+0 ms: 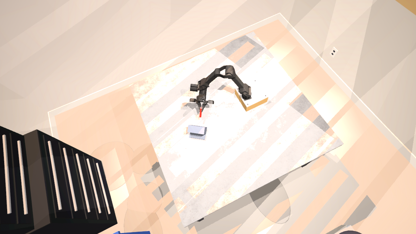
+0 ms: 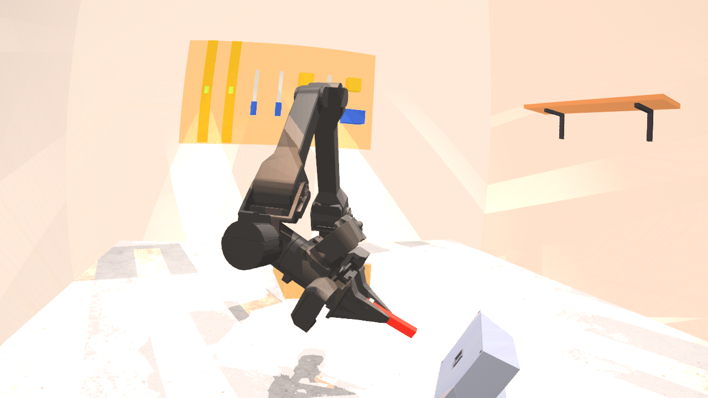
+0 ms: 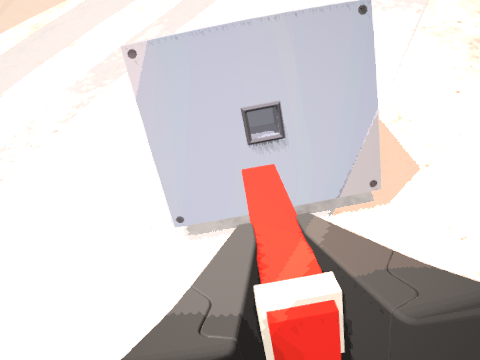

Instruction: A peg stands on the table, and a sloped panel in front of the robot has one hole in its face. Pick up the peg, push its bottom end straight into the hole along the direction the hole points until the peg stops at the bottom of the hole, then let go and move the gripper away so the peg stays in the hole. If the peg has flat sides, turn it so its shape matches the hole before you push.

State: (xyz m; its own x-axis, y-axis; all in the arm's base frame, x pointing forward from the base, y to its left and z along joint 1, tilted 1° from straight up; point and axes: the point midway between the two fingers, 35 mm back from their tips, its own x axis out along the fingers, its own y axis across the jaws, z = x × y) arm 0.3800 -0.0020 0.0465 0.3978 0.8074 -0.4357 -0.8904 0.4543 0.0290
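My gripper tip is now 11 cm to the right of the sloped panel, 7 cm short of it and 6 cm above it. The rest, counted from my gripper tip: red square peg 1 cm to the right, 1 cm behind, 1 cm above.
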